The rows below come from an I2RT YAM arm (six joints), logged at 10 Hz.
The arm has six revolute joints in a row. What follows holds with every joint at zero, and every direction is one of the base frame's. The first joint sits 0.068 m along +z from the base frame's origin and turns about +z. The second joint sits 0.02 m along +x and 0.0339 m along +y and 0.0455 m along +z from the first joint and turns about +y. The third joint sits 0.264 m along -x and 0.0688 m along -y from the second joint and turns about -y. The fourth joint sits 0.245 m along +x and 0.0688 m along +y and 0.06 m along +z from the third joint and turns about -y. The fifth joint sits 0.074 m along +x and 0.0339 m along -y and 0.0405 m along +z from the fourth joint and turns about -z. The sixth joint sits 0.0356 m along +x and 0.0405 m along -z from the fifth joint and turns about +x. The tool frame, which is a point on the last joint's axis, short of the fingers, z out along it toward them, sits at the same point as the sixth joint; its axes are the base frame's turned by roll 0, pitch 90 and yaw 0 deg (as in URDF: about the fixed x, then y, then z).
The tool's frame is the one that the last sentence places.
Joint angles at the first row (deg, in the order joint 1, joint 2, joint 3, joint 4, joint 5, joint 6):
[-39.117 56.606 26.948 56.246 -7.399 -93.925]
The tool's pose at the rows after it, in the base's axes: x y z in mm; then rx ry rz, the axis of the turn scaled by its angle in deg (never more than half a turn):
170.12 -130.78 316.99 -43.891 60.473 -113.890
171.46 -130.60 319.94 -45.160 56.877 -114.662
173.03 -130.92 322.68 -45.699 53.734 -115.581
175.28 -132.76 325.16 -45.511 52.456 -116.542
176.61 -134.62 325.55 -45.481 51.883 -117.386
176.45 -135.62 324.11 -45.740 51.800 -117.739
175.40 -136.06 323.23 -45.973 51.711 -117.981
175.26 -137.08 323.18 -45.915 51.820 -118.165
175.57 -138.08 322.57 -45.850 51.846 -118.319
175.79 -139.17 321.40 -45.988 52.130 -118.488
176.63 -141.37 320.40 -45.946 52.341 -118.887
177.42 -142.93 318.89 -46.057 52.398 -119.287
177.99 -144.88 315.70 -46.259 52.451 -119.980
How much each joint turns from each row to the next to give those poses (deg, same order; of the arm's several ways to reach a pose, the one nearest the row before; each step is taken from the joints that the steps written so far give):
[0.012 0.740 0.034 3.354 -2.005 -1.152]
[-0.071 0.998 0.352 2.677 -2.052 -0.783]
[-0.024 1.182 0.408 2.809 -1.372 -0.562]
[-0.015 1.176 0.716 1.548 -0.092 -0.448]
[-0.155 0.889 0.308 1.118 0.002 -0.474]
[-0.259 0.314 -0.202 0.538 -0.214 -0.265]
[-0.306 -0.054 -0.244 0.219 -0.294 -0.133]
[-0.228 0.167 0.065 0.110 -0.021 0.008]
[-0.146 0.356 0.004 0.404 -0.005 -0.001]
[-0.175 0.285 -0.067 0.147 0.005 -0.153]
[-0.273 0.711 0.116 0.562 0.082 -0.159]
[-0.164 0.652 -0.038 0.681 0.025 -0.291]
[-0.271 0.901 -0.327 1.236 0.029 -0.511]

